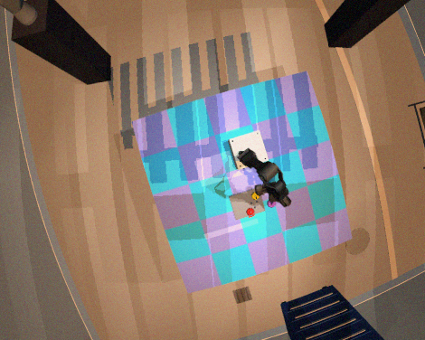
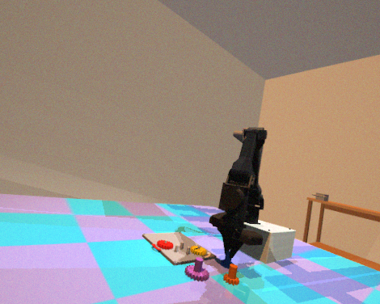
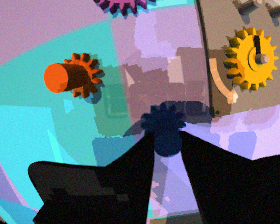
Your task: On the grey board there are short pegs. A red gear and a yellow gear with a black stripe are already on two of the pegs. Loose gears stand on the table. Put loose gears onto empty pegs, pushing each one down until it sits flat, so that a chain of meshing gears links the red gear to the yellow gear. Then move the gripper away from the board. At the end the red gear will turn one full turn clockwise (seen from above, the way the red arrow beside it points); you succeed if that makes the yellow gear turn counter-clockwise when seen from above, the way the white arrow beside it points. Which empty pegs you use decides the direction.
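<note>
Right now the red gear is 170 mm ahead of my gripper tip, 120 mm to the right of it and 10 mm below it. Also, from my gripper tip: orange gear: 40 mm ahead, 80 mm to the left, 10 mm below; then blue gear: 10 mm below; then yellow gear: 60 mm ahead, 70 mm to the right, 10 mm below.
</note>
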